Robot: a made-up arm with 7 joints.
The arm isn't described. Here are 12 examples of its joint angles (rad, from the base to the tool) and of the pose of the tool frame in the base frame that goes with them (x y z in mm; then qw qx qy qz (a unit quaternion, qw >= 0)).
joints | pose
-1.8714 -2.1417 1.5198 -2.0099 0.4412 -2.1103 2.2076 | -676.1 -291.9 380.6 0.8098 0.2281 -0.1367 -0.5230
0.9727 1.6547 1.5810 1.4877 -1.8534 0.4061 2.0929 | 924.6 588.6 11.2 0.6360 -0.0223 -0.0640 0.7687
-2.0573 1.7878 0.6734 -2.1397 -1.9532 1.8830 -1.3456 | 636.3 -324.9 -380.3 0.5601 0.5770 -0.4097 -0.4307
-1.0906 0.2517 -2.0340 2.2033 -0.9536 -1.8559 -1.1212 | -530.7 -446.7 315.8 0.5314 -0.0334 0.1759 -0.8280
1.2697 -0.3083 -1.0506 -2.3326 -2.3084 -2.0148 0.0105 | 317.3 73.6 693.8 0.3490 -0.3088 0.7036 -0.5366
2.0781 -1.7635 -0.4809 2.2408 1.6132 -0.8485 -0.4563 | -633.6 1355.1 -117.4 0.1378 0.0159 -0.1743 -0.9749
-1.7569 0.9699 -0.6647 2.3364 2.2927 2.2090 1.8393 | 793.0 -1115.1 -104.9 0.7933 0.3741 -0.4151 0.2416
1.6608 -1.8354 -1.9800 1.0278 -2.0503 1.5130 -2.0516 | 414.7 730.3 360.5 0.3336 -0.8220 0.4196 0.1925
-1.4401 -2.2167 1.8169 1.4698 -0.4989 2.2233 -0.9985 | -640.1 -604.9 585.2 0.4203 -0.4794 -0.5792 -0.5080
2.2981 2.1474 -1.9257 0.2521 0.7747 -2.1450 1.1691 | 779.4 234.9 -299.6 0.1999 -0.3312 0.8990 0.2052
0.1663 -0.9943 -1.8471 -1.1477 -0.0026 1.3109 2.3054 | -672.0 -403.4 -408.1 0.6811 -0.2294 -0.5996 -0.3520
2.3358 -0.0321 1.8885 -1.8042 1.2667 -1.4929 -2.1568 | -292.8 -219.4 845.5 0.7373 -0.4051 0.4629 -0.2793
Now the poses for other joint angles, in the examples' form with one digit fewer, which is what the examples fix.
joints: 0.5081 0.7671 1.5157 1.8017 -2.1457 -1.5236 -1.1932
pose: 77 1029 6 0.354 -0.805 -0.065 0.471
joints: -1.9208 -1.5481 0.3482 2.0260 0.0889 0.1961 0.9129
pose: 372 -361 497 0.614 -0.252 0.427 0.614
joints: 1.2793 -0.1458 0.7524 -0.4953 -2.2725 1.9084 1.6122
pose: -975 775 103 0.374 0.425 0.147 -0.811
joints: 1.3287 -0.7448 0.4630 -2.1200 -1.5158 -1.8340 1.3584
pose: -541 -285 -446 0.709 0.365 0.591 0.127
